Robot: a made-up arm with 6 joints. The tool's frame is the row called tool.
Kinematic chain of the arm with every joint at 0, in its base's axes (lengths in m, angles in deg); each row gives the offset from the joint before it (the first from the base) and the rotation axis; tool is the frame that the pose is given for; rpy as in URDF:
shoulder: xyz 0 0 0.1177 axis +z
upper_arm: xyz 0 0 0 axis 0.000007 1 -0.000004
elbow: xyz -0.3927 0 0.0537 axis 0.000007 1 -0.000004
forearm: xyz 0.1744 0 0.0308 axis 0.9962 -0.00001 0.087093
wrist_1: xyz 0 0 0 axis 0.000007 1 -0.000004
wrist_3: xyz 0.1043 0 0.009 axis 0.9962 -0.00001 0.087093
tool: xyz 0 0 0 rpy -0.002 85.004 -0.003
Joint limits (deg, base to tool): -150..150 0..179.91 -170..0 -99.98..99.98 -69.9..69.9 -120..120
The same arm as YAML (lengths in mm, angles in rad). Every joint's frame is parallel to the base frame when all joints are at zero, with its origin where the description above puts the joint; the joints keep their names.
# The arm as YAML. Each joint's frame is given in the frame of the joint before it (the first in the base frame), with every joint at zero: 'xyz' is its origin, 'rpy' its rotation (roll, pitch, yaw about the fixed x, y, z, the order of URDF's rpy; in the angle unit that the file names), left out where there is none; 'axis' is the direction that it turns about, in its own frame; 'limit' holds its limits. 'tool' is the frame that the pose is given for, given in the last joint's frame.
units:
  length: mm
  angle: rad
joints:
  - name: shoulder
    type: revolute
    origin:
      xyz: [0.0, 0.0, 117.7]
    axis: "+z"
    limit:
      lower: -2.618
      upper: 2.618
  - name: upper_arm
    type: revolute
    origin:
      xyz: [0.0, 0.0, 0.0]
    axis: "+y"
    limit:
      lower: 0.0
      upper: 3.14
  - name: elbow
    type: revolute
    origin:
      xyz: [-392.7, 0.0, 53.7]
    axis: "+y"
    limit:
      lower: -2.9671
      upper: 0.0
  - name: forearm
    type: revolute
    origin:
      xyz: [174.4, 0.0, 30.8]
    axis: [0.9962, 0.0, 0.0871]
    limit:
      lower: -1.745
      upper: 1.745
  - name: wrist_1
    type: revolute
    origin:
      xyz: [0.0, 0.0, 0.0]
    axis: "+y"
    limit:
      lower: -1.22
      upper: 1.22
  - name: wrist_3
    type: revolute
    origin:
      xyz: [104.3, 0.0, 9.0]
    axis: [0.9962, 0.0, 0.0871]
    limit:
      lower: -2.0944
      upper: 2.0944
tool:
  origin:
    xyz: [0.0, 0.0, 0.0]
    rpy: [0.0, 1.4836, -0.0001]

